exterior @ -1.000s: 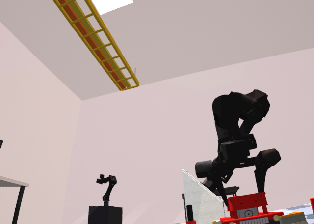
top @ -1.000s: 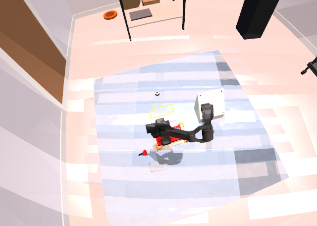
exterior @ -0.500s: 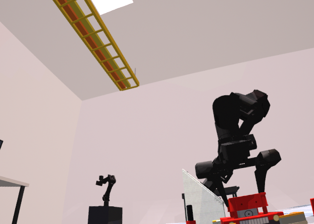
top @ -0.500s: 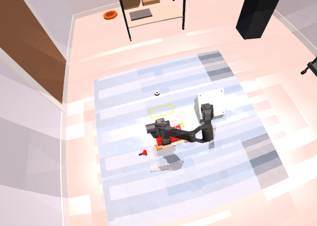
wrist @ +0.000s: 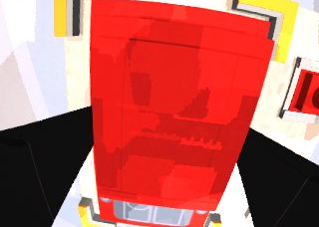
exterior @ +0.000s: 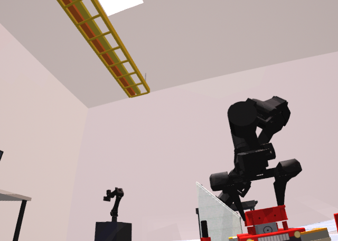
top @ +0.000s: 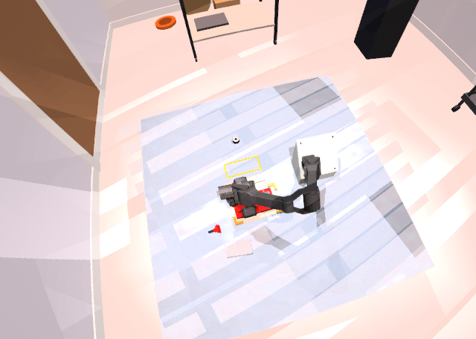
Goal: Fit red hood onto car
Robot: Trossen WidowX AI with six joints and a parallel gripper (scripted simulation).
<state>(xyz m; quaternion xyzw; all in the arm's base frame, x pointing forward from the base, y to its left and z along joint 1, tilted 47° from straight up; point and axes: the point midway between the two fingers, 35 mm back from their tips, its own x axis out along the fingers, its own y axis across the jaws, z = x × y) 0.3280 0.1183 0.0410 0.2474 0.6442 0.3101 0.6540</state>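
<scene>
The grey engine block is 3 cm below my gripper tip. Round my gripper tip: red hood 1 cm above; then jig 4 cm behind, 2 cm to the right, 4 cm below.
</scene>
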